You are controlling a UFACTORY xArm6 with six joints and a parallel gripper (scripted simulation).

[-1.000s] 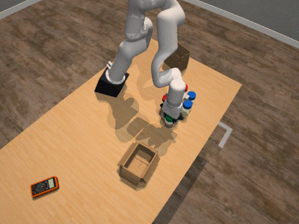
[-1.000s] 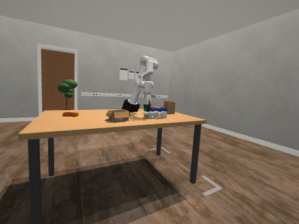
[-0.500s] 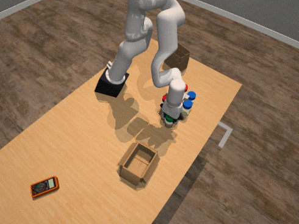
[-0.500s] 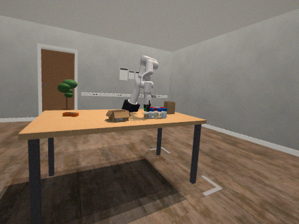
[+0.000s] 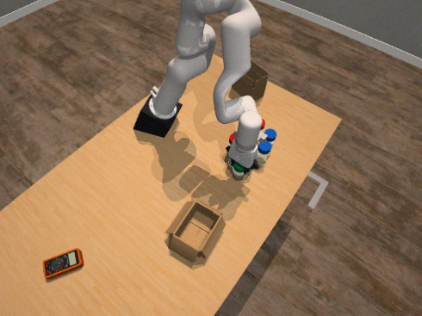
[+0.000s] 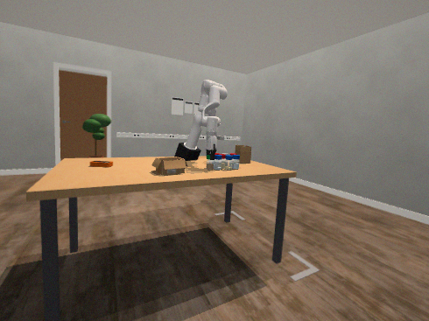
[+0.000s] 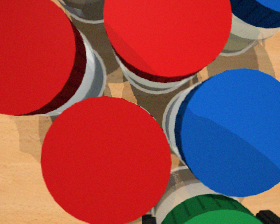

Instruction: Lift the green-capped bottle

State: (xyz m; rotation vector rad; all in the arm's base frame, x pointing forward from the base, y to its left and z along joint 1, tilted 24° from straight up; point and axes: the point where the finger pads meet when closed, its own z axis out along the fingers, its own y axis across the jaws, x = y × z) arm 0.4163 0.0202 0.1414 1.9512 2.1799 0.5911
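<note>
My gripper is now 60 mm to the right of the blue-capped bottle and 40 mm above it. Round my hand: orange multimeter (720 mm to the right, 170 mm behind, 80 mm below); brown box (430 mm to the left, 320 mm behind, 30 mm below); red-capped bottle (60 mm behind, 40 mm to the left, 40 mm below).
</note>
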